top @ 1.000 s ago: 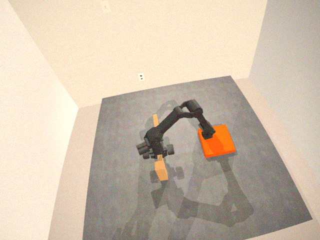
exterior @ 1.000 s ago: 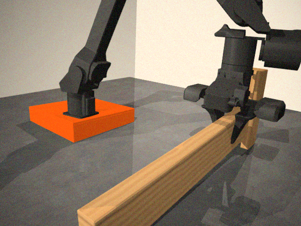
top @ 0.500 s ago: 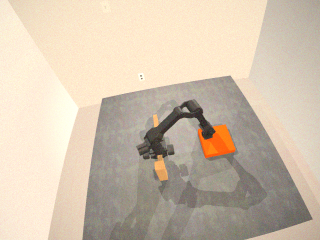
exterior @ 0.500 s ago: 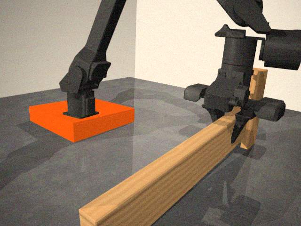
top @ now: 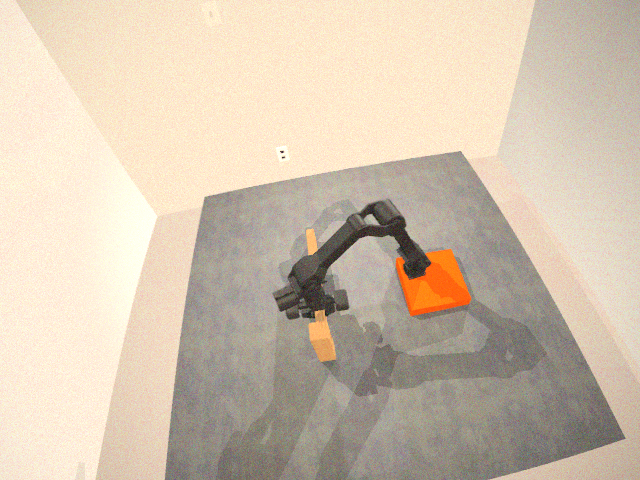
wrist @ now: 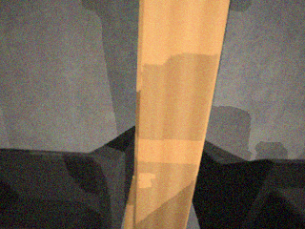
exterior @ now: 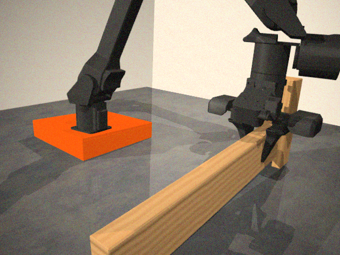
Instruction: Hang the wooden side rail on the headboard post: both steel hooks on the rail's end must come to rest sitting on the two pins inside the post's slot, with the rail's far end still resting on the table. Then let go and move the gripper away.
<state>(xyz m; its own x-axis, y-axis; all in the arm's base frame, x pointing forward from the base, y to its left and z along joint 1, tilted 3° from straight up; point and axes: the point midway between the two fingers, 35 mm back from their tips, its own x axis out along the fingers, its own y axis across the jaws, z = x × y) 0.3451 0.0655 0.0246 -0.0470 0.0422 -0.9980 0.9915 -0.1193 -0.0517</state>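
Right now my gripper tip is 110 mm to the right of the headboard post, 40 mm below it and 10 mm short of it.
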